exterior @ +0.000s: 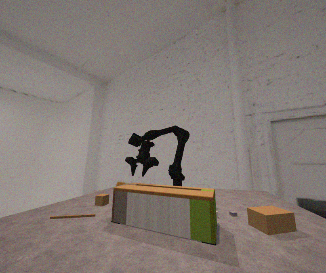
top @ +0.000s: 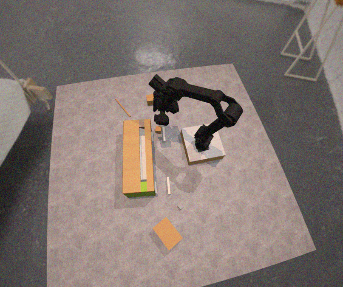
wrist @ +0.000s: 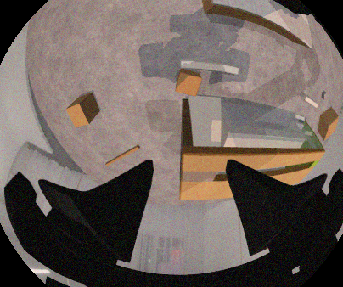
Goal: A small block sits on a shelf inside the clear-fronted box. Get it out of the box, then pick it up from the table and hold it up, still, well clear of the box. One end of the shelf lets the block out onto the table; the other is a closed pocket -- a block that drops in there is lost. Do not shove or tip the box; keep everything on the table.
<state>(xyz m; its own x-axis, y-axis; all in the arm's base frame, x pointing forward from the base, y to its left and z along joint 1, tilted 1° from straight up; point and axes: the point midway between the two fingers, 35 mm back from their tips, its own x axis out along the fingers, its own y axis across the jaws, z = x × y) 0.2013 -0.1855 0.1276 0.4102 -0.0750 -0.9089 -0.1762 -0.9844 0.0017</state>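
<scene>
My gripper tip is now 2 cm past the small orange block, 1 cm to the right of it and 14 cm above it. Round my gripper tip: grey cube 1 cm behind, 45 cm to the left, 15 cm below; then flat orange block 8 cm ahead, 56 cm to the left, 13 cm below; then thin orange stick 16 cm ahead, 22 cm to the right, 16 cm below.
</scene>
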